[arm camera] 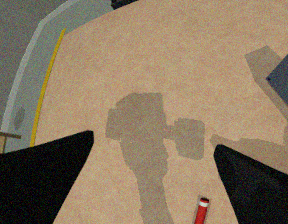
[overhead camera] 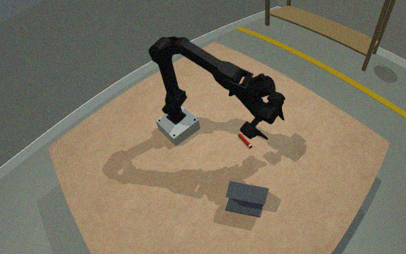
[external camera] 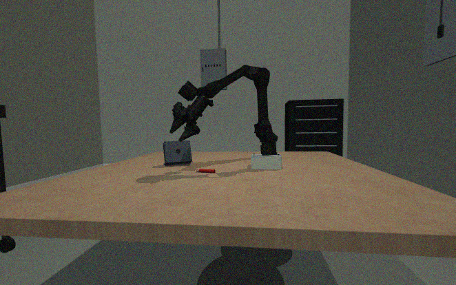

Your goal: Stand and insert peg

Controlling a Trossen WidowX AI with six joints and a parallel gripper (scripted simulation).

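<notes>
My gripper tip is 15 cm above the red peg, 11 cm past it and 2 cm to the left of it. The rest, counted from my gripper tip: grey sloped panel: 22 cm to the right, 9 cm below, 5 cm ahead.
</notes>
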